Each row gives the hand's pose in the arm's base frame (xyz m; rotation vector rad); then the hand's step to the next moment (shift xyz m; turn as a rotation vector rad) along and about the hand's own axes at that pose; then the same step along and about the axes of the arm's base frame.
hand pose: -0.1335 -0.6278 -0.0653 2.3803 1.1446 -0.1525
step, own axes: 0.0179 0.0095 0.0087 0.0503 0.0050 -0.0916
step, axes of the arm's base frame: 0.0196 0.0035 -0.0094 0.0262 0.0763 0.0666
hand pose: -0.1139 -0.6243 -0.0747 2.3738 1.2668 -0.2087
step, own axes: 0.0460 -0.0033 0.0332 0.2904 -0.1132 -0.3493
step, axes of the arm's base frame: 0.0259 0.0214 -0.0458 0.0475 0.4292 0.1808
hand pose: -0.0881 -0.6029 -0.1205 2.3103 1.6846 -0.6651
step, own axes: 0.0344 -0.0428 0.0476 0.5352 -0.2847 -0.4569
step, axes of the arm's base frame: -0.0430 0.0232 -0.0538 -0.0280 0.7378 0.1766
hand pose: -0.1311 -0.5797 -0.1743 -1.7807 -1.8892 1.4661
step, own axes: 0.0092 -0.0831 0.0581 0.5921 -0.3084 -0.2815
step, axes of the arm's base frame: -0.0983 -0.0071 0.0255 -0.1799 0.6976 0.0772
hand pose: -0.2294 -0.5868 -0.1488 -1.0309 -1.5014 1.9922
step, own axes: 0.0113 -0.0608 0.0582 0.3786 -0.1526 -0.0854
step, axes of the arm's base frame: -0.0575 -0.0087 0.0618 -0.1844 0.3735 0.0198
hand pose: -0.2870 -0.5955 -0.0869 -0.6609 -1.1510 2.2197
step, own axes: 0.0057 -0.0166 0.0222 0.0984 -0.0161 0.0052
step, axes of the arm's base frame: -0.0144 -0.0009 0.0244 -0.0712 0.0700 -0.0006
